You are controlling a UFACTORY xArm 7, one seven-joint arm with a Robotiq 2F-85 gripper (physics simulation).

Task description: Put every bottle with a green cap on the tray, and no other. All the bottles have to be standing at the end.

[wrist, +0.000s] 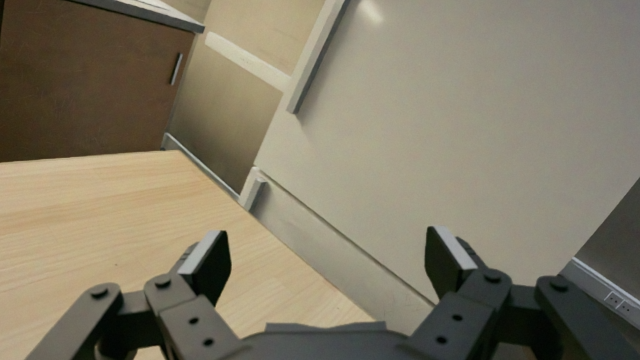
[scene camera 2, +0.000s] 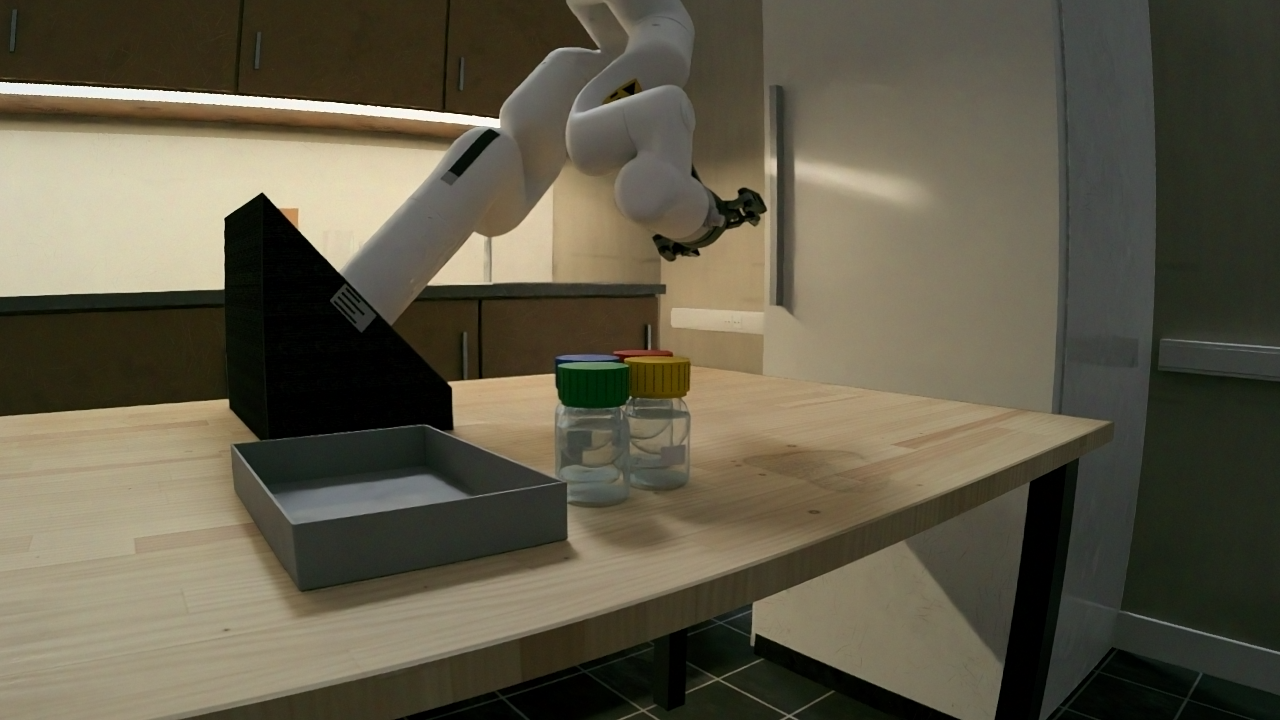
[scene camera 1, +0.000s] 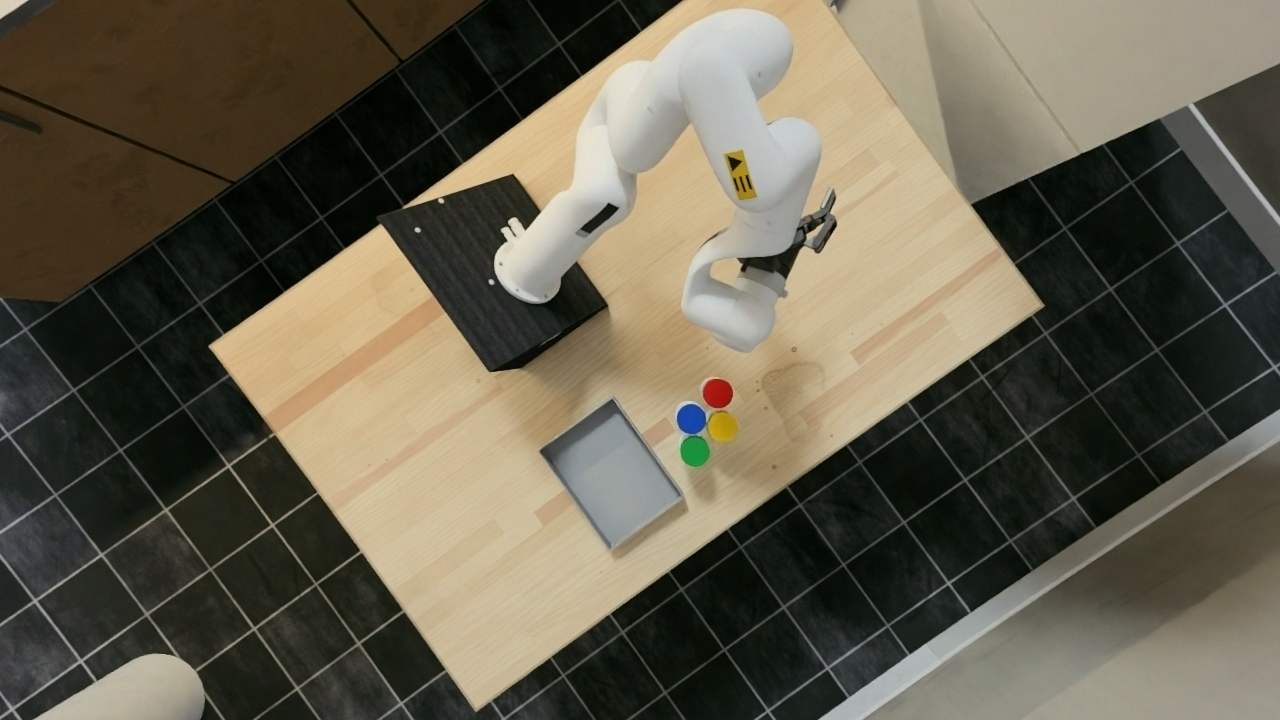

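Observation:
A bottle with a green cap (scene camera 1: 694,451) (scene camera 2: 592,385) stands upright on the table, just right of the grey tray (scene camera 1: 613,474) (scene camera 2: 429,537) and outside it. Close around it stand a blue-capped bottle (scene camera 1: 691,418) (scene camera 2: 586,359), a yellow-capped bottle (scene camera 1: 722,427) (scene camera 2: 659,376) and a red-capped bottle (scene camera 1: 716,392) (scene camera 2: 642,352). In scene camera 2 the blue and red ones are mostly hidden behind the others. My gripper (scene camera 1: 831,219) (scene camera 2: 714,227) (wrist: 326,248) is open, with nothing between its fingers. It is raised high, well away from the bottles, and points sideways towards the pale cabinet.
The black wedge-shaped arm base (scene camera 1: 465,277) (scene camera 2: 313,358) stands on the wooden table (scene camera 1: 384,429) (scene camera 2: 859,447) (wrist: 100,215), behind the tray. The large pale cabinet (scene camera 2: 913,179) (wrist: 450,125) with a long handle stands beyond the table's far right edge.

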